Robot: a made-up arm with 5 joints.
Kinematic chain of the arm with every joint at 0, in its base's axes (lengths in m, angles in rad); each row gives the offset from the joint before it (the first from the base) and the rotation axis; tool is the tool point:
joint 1: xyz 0 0 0.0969 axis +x
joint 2: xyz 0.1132 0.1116 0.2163 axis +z
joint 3: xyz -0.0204 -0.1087 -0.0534 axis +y
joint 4: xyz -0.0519 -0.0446 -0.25 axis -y
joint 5: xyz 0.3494 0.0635 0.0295 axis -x
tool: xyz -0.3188 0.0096 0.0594
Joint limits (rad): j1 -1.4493..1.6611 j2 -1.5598..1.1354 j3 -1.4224..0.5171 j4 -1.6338..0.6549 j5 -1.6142..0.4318
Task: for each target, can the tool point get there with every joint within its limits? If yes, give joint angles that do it. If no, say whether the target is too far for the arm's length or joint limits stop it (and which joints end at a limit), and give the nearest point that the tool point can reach.
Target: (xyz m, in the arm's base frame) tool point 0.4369 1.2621 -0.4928
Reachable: no: too far | nearest point 0.2861 0.3252 -0.0551 | short by 1.045 m
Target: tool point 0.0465 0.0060 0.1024
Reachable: yes | joints 1.1662 -0.8207 -0.3549 -0.1449 -0.6833
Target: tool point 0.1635 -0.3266 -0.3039
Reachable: no: joint limits stop it (at a limit: joint 3, joint 4) | nearest point 0.1420 -0.1470 -0.0835 | short by 0.285 m
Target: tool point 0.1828 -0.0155 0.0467
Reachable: yes | joints -0.2079 0.6319 0.0336 -0.6704 -1.0110
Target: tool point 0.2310 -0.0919 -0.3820
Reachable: no: joint limits stop it (at a limit: joint 1, joint 2, joint 4, joint 5) | nearest point 0.2500 0.0168 -0.1753 | short by 0.234 m
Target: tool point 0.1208 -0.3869 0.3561
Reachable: no: joint limits stop it (at a limit: joint 3, joint 4) | nearest point 0.1179 -0.1943 0.2270 | short by 0.232 m
